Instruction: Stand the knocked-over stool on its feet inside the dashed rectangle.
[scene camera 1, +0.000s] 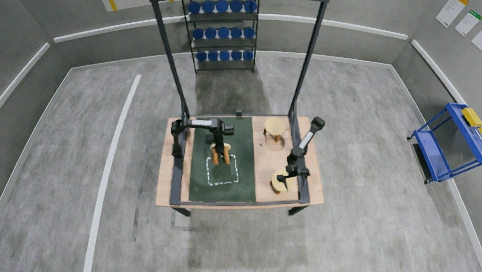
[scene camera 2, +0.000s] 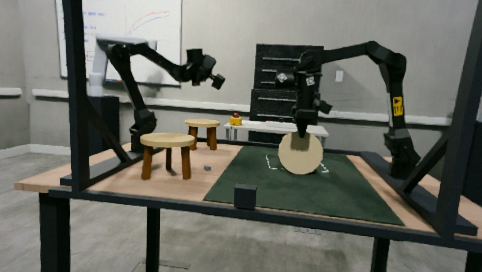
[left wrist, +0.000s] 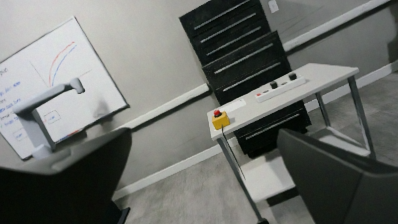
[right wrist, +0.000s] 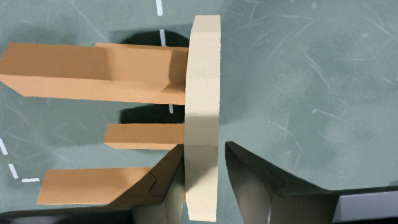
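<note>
Left gripper (left wrist: 205, 135). Right gripper (scene camera 2: 301, 137), (right wrist: 204, 150). A stool (scene camera 2: 298, 155). A stool (scene camera 2: 167, 140).
</note>
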